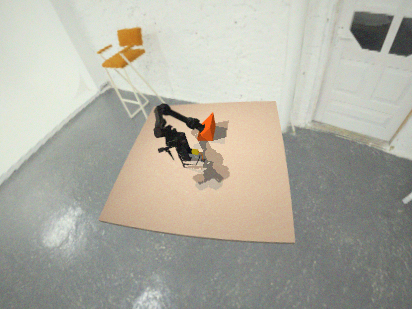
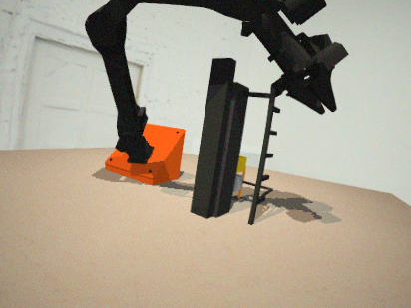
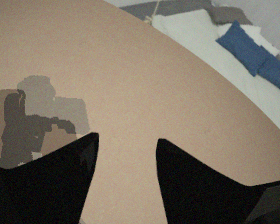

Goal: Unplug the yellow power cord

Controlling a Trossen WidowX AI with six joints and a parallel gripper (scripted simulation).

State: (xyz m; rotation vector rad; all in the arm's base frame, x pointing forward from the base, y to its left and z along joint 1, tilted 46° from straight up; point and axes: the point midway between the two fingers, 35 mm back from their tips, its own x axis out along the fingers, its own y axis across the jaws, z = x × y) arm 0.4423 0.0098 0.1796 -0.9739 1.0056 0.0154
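Right now my gripper tip is 17 cm past the yellow plug, 6 cm to the right of it and 13 cm above it.
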